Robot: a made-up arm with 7 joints. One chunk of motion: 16 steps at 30 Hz.
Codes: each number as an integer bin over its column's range. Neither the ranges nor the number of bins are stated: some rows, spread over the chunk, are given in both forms.
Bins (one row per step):
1: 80 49 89 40 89 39 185
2: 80 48 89 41 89 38 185
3: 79 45 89 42 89 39 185
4: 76 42 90 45 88 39 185
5: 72 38 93 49 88 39 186
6: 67 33 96 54 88 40 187
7: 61 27 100 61 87 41 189
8: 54 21 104 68 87 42 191
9: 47 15 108 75 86 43 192
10: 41 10 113 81 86 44 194
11: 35 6 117 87 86 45 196
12: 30 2 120 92 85 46 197
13: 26 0 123 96 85 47 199
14: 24 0 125 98 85 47 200
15: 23 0 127 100 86 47 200
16: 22 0 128 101 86 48 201
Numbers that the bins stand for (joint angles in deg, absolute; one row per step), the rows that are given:
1: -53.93 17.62 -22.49 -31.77 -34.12 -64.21 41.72
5: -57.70 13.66 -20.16 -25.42 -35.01 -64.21 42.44
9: -69.50 5.39 -11.39 -7.06 -36.78 -61.30 46.79
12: -77.52 0.72 -4.38 4.94 -37.67 -59.13 50.42
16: -81.30 0.00 0.29 11.29 -36.78 -57.68 53.32
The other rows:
2: -53.93 17.26 -22.49 -31.07 -34.12 -64.93 41.72
3: -54.40 16.18 -22.49 -30.36 -34.12 -64.21 41.72
4: -55.82 15.10 -21.91 -28.24 -35.01 -64.21 41.72
6: -60.06 11.86 -18.40 -21.89 -35.01 -63.48 43.17
7: -62.90 9.71 -16.07 -16.95 -35.89 -62.75 44.62
8: -66.20 7.55 -13.73 -12.00 -35.89 -62.03 46.07
10: -72.33 3.60 -8.47 -2.83 -36.78 -60.58 48.25
11: -75.16 2.16 -6.13 1.41 -36.78 -59.85 49.70
13: -79.41 0.00 -2.63 7.76 -37.67 -58.40 51.87
14: -80.35 0.00 -1.46 9.17 -37.67 -58.40 52.60
15: -80.83 0.00 -0.29 10.59 -36.78 -58.40 52.60

